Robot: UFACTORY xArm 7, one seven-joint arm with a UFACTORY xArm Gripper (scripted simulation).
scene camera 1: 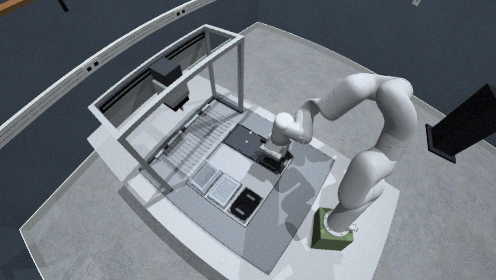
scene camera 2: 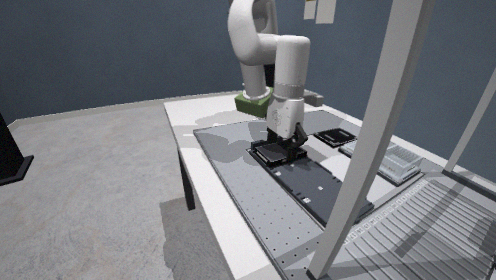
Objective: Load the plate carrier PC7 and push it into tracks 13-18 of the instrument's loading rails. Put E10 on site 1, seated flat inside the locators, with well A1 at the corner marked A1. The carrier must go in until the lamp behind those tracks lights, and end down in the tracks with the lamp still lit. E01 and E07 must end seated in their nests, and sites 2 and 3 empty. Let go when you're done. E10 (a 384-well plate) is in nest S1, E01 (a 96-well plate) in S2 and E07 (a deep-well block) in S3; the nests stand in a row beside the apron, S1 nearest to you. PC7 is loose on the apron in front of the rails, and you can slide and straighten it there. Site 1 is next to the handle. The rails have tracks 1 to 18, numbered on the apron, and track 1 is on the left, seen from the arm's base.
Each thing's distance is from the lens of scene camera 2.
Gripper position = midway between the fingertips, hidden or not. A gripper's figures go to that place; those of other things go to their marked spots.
gripper (scene camera 2: pixel 280 151): 56 cm
plate carrier PC7 (scene camera 2: pixel 311 184): 48 cm
